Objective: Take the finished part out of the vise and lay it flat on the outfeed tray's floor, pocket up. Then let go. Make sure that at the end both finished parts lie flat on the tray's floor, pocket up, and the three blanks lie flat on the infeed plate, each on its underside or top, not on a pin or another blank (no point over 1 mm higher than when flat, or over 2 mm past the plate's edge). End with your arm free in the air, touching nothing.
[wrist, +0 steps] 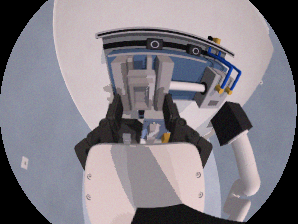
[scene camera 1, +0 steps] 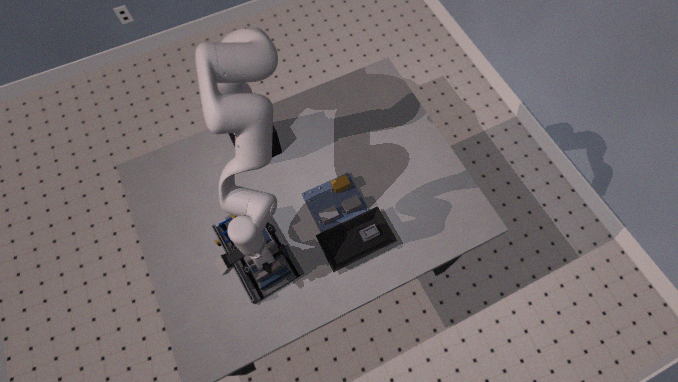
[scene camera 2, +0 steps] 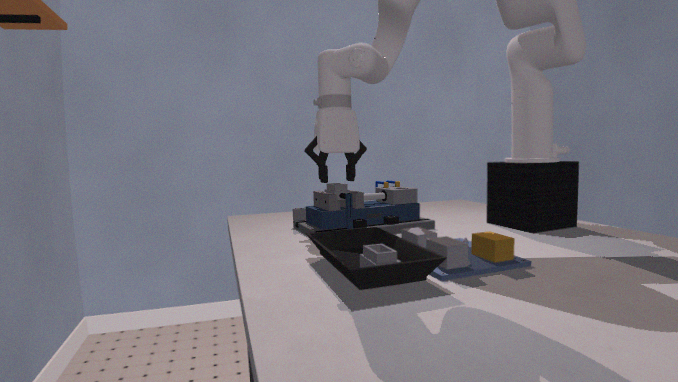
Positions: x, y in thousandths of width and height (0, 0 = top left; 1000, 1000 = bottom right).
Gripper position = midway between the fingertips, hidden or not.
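Note:
A blue plate (scene camera 1: 476, 522) is part of the scene, and scene camera 2 shows the plate (scene camera 2: 706, 698) too. A yellow block (scene camera 2: 729, 648) can be seen as well. The gripper (scene camera 2: 498, 475) is visible along with them, and the wrist view also has the gripper (wrist: 478, 453).

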